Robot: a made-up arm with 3 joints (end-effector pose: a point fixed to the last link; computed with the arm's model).
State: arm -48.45 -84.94 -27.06
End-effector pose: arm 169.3 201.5 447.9 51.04 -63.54 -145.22
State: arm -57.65 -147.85 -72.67
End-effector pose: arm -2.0 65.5 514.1 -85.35 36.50 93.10
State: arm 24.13 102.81 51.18
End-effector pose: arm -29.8 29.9 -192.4 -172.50 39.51 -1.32
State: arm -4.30 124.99 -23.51
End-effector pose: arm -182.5 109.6 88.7 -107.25 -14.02 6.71
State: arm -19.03 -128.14 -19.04
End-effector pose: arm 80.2 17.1 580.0 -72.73 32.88 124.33
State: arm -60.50 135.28 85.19
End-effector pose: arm 17.7 -587.1 103.6 103.57 64.36 -19.16
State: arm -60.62 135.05 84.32
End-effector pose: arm 16.1 -586.1 99.5 104.31 64.79 -19.37
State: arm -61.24 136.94 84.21
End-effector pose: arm 19.9 -589.5 114.3 102.50 65.59 -20.85
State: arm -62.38 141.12 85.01
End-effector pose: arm 31.0 -595.5 150.0 97.79 66.63 -23.55
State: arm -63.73 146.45 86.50
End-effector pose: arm 48.1 -599.1 196.7 91.39 67.56 -26.53
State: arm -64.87 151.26 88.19
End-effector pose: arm 66.1 -597.8 239.2 85.32 68.13 -28.82
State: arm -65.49 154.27 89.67
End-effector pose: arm 78.9 -594.5 266.4 81.24 68.27 -29.91
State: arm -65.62 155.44 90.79
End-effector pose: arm 85.0 -592.5 278.1 79.33 68.11 -30.01
